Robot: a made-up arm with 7 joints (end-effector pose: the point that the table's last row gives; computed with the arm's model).
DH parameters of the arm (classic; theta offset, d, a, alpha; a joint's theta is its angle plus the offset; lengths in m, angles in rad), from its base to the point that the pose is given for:
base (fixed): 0 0 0 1.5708
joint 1: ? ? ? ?
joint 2: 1.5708 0 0 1.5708
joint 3: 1.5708 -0.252 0 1.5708
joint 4: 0 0 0 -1.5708
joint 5: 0 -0.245 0 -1.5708
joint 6: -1.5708 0 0 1.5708
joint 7: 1.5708 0 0 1.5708
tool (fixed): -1.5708 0 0 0
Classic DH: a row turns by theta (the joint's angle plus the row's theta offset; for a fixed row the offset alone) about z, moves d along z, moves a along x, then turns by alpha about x.
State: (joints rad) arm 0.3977 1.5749 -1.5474 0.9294 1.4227 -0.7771 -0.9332
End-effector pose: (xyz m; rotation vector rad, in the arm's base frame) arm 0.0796 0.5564 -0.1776 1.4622 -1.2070 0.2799
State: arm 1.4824 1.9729 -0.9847 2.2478 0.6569 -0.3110 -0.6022
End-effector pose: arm 0.1168 0.3099 0.0957 1.0367 -2.5302 -0.5950
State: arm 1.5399 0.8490 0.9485 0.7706 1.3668 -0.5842 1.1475
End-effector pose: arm 0.1816 0.5697 0.0939 -0.1164 2.1422 -0.3403
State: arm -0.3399 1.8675 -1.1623 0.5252 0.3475 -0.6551 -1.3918
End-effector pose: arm 0.0553 0.6337 0.0100 1.8909 -0.8798 -1.4144
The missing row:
joint 1: 1.5708 -0.157 0 1.5708
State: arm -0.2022 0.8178 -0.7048 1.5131 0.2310 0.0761 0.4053
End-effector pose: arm 0.1228 0.2428 -0.3290 -0.4172 -0.6289 -1.0002
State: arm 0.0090 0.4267 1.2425 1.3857 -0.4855 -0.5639 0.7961
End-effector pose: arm 0.0792 0.4875 -0.1754 0.9789 -1.2931 -0.5160
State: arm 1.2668 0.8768 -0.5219 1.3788 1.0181 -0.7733 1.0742
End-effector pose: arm 0.3327 0.3100 0.1141 0.2531 2.6018 1.7018
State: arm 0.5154 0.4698 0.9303 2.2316 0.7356 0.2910 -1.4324
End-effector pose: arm 0.1106 0.3413 0.0392 0.5447 -1.9004 2.2970
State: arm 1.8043 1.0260 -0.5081 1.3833 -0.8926 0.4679 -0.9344
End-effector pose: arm 0.1989 0.3509 0.2635 -2.2703 1.2160 -0.7582
